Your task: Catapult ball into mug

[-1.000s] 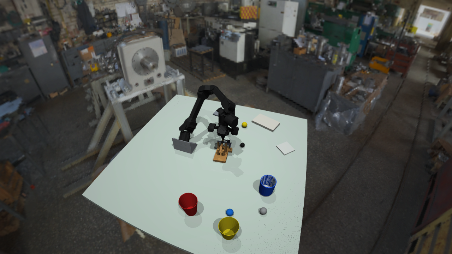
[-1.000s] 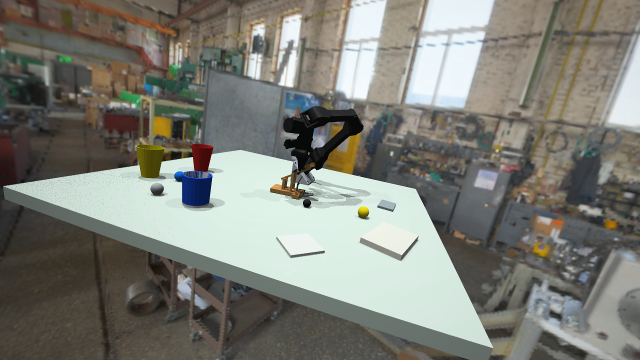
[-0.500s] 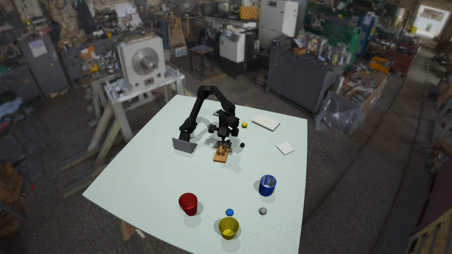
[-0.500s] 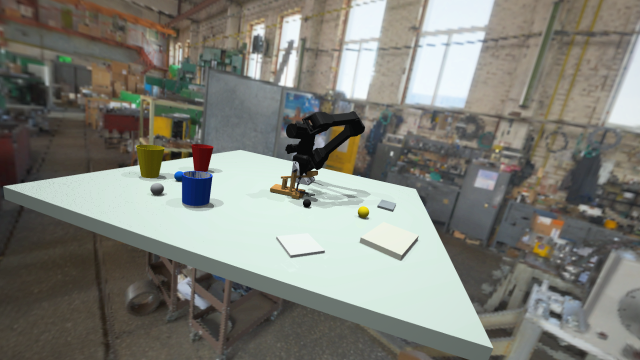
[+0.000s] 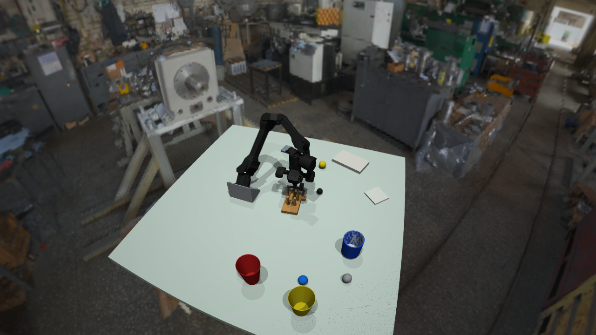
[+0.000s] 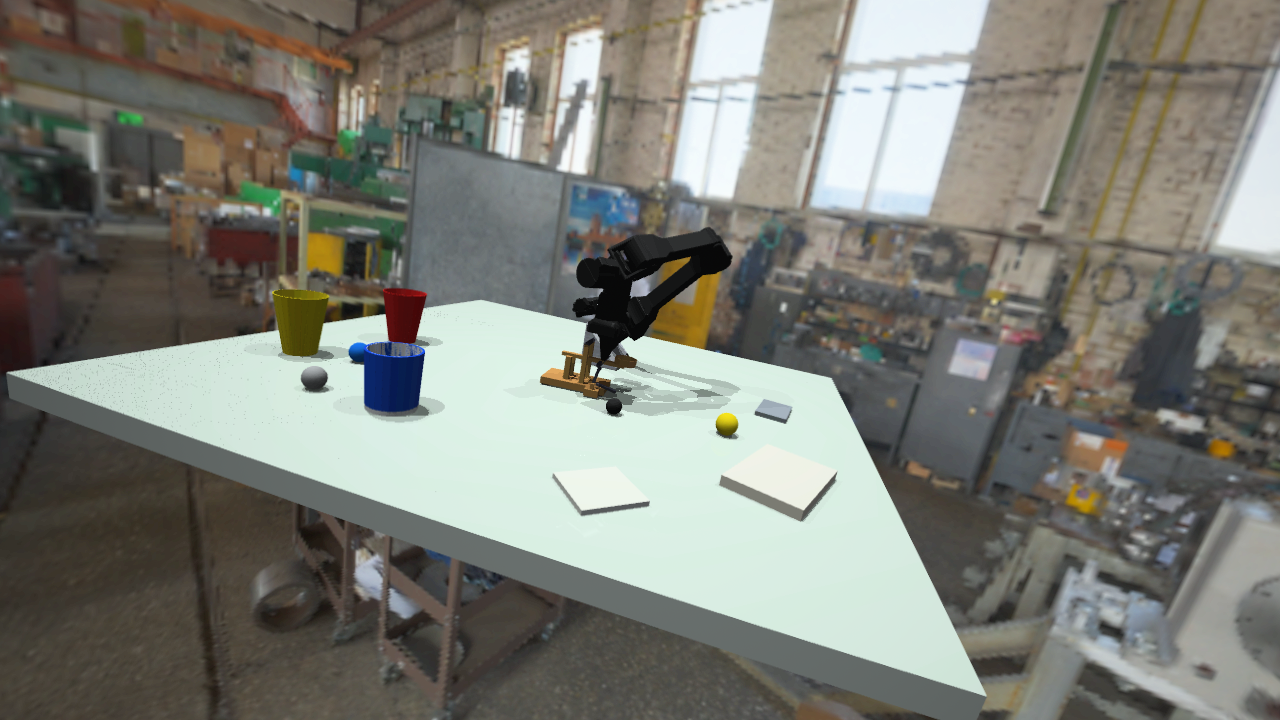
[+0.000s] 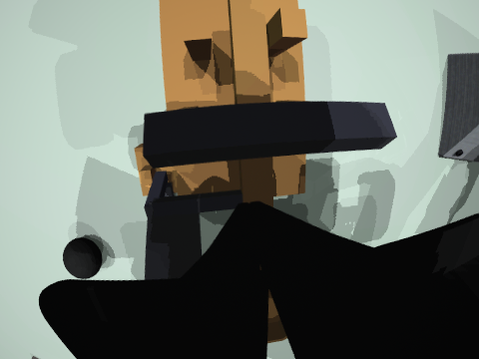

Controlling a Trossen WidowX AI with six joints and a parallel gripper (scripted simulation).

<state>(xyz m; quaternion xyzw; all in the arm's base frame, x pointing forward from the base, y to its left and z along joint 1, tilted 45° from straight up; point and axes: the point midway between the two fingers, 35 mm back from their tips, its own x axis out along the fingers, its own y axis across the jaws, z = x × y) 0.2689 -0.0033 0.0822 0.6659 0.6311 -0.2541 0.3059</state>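
The catapult is 2 cm to the right of my gripper tip, 2 cm below it and 1 cm ahead of it. The rest, counted from my gripper tip: grey slab: 39 cm to the left, 13 cm behind, 7 cm below; then yellow ball: 28 cm to the left, 9 cm ahead, 5 cm below; then black ball: 12 cm ahead, 6 cm to the left, 5 cm below.
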